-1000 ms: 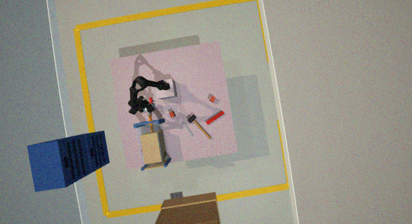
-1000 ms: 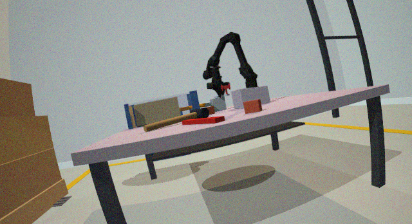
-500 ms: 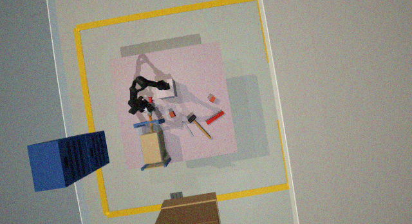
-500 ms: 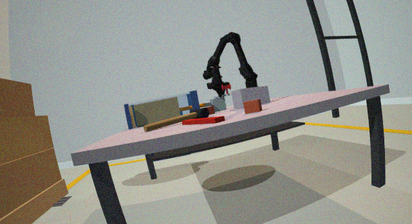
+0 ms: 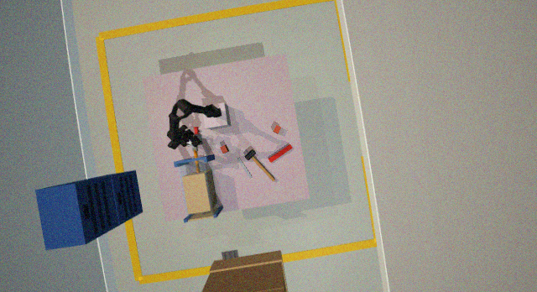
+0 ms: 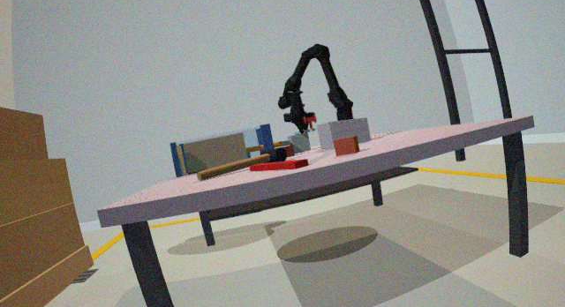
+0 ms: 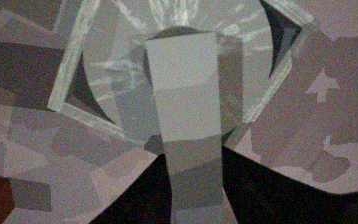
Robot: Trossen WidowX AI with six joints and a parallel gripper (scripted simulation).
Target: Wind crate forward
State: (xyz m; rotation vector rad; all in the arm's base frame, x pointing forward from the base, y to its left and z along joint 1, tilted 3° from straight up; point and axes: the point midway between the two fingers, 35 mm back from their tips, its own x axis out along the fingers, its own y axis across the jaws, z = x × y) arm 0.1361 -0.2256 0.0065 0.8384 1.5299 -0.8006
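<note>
My gripper tip is now 20 mm below the winch handle, 10 mm to the right of it and 10 mm past it. Also, from my gripper tip: grey winch 60 mm below, 50 mm to the right, 10 mm ahead; blue steel frame 180 mm ahead, 50 mm to the right, 20 mm above; red knob 50 mm to the left, 50 mm above, 30 mm behind.
</note>
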